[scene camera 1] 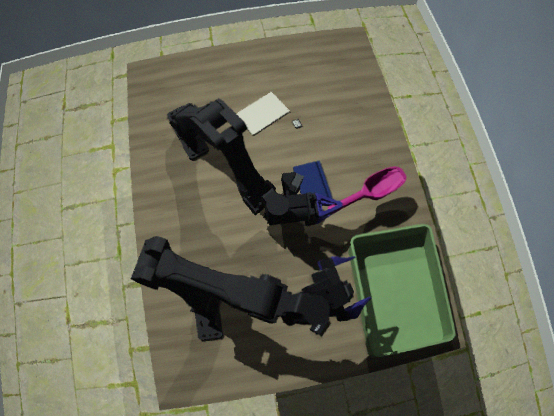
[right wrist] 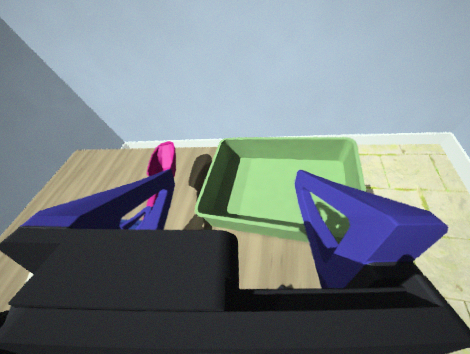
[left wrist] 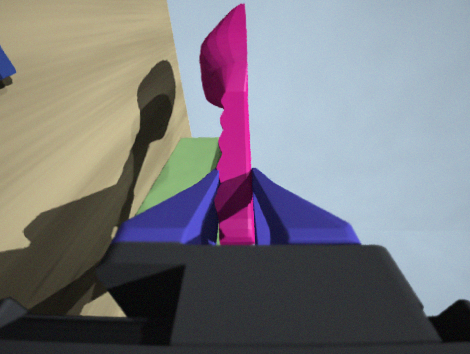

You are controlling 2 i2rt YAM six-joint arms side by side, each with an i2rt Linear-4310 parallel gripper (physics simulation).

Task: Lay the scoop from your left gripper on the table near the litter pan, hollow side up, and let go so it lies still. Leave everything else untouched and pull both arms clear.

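Pixels of known places: left gripper, fingertip midpoint: (scene camera 1: pixel 341 205) (left wrist: pixel 235 176); right gripper, fingertip midpoint: (scene camera 1: pixel 362 277) (right wrist: pixel 234 176); left arm's base, origin of the base link: (scene camera 1: pixel 187 132); right arm's base, origin of the base link: (scene camera 1: pixel 206 304).
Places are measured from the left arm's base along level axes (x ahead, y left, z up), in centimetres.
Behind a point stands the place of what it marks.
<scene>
The pink scoop (scene camera 1: pixel 385 183) {x 41.8, y -49.0, z 9.4 cm} (left wrist: pixel 235 115) {x 30.3, y -47.9, z 11.4 cm} (right wrist: pixel 162 157) {x 43.2, y -48.0, z 10.2 cm} has its handle between the fingers of my left gripper (scene camera 1: pixel 335 205) {x 26.1, y -49.0, z 11.5 cm} (left wrist: pixel 235 176) {x 26.1, y -49.0, z 11.5 cm}, which is shut on it. The scoop is held above the table (scene camera 1: pixel 250 65) {x 30.6, y 14.2, z 0.0 cm} (left wrist: pixel 75 110) {x 30.6, y -47.2, z 0.0 cm} (right wrist: pixel 270 260) {x 13.7, y -71.7, z 0.0 cm}, apart from its shadow. Its hollow faces up in scene camera 1, and its rounded underside faces the table in the left wrist view. The green litter pan (scene camera 1: pixel 410 295) {x 33.0, y -79.9, z 0.2 cm} (left wrist: pixel 187 165) {x 36.7, y -62.1, z 3.4 cm} (right wrist: pixel 280 180) {x 33.1, y -79.2, z 0.2 cm} stands below the scoop in scene camera 1. My right gripper (scene camera 1: pixel 362 278) {x 15.0, y -71.1, z 30.9 cm} (right wrist: pixel 234 176) {x 15.0, y -71.1, z 30.9 cm} is open and empty at the pan's left rim in scene camera 1.
A blue book-like object (scene camera 1: pixel 312 175) {x 26.9, y -33.5, z 1.1 cm} (left wrist: pixel 5 65) {x 28.0, y -42.5, z 1.1 cm} lies beside the left gripper, its lower end close to the fingers in scene camera 1. A white rectangle (scene camera 1: pixel 263 114) {x 24.5, y -6.6, z 0.5 cm} and a small grey tile (scene camera 1: pixel 297 123) {x 32.5, y -14.9, z 0.2 cm} lie farther up. The table's right edge runs near the scoop's bowl.
</scene>
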